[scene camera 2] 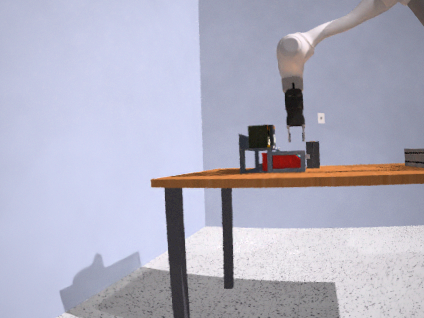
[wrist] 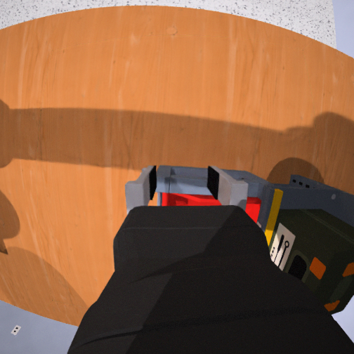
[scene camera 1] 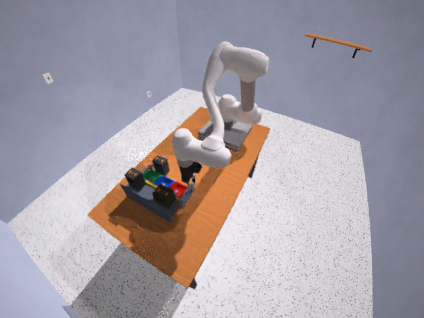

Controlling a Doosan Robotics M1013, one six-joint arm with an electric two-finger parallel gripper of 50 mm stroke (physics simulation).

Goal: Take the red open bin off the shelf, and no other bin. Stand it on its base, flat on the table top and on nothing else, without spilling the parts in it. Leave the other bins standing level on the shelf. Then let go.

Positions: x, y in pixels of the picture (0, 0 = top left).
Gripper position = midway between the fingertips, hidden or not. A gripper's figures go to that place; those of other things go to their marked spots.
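The gripper [wrist: 181, 176] is 0.16 m from the lens, while a red open bin [wrist: 168, 199] is 0.26 m from the lens.
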